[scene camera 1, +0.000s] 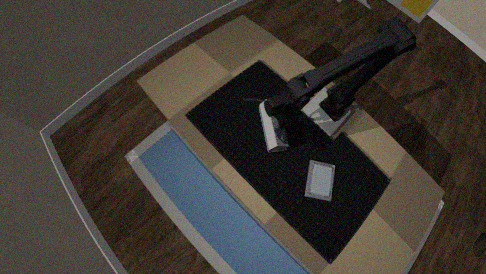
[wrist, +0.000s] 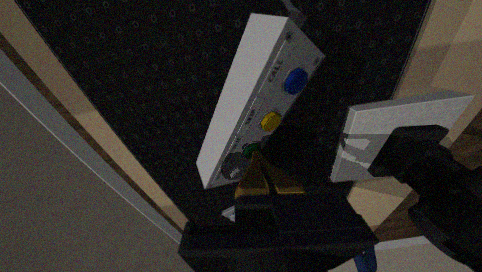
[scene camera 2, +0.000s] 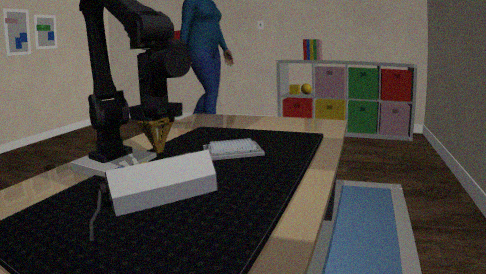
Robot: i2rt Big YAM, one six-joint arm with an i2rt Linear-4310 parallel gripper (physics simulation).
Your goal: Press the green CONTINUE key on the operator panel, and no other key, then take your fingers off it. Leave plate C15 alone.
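Frame: origin at the arm's base, x ahead, y left, z up, level; centimetres.
Seen in the pictures: gripper, between the fingertips: (scene camera 1: 281, 123) (wrist: 255, 154) (scene camera 2: 159, 152); arm's base, origin of its link: (scene camera 1: 331, 108) (wrist: 399, 151) (scene camera 2: 110, 155).
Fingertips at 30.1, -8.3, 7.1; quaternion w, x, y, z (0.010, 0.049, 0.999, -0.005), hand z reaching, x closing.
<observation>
Offsets run from my fingertips to a thing's middle, as dx, dy, dz. "spot": to the spot under its first point. Level surfaces: height alone.
The white operator panel @[+1.1, -2.2, -4.4] (scene camera 1: 270, 131) (scene camera 2: 161, 182) (wrist: 232, 90) stands on the black mat. In the wrist view its blue key @[-4.5, -7.7, -2.2] (wrist: 296, 81), yellow key @[-2.1, -3.3, -2.2] (wrist: 271, 121) and green key @[+0.3, +1.0, -2.2] (wrist: 249, 149) lie in a row; the panel's near end is in shadow. My gripper (scene camera 2: 159, 151) (wrist: 255, 154) is shut and empty, pointing down. Its tips overlap the edge of the green key in the wrist view; whether they touch it I cannot tell. In scene camera 2 the tips are partly behind the panel's top edge. Plate C15 @[+0.0, +29.5, -6.7] (scene camera 1: 320, 180) (scene camera 2: 235, 148) lies apart from the panel.
The arm's white base plate (scene camera 1: 327, 122) (wrist: 400, 112) is beside the panel. A grey cable @[spot: -3.5, -16.8, -8.0] (scene camera 2: 95, 215) runs from the panel's end. The black mat @[dz -8.5] (scene camera 1: 320, 230) (scene camera 2: 190, 245) lies on a wooden table. A person (scene camera 2: 204, 55) stands behind, left of a shelf unit (scene camera 2: 346, 63).
</observation>
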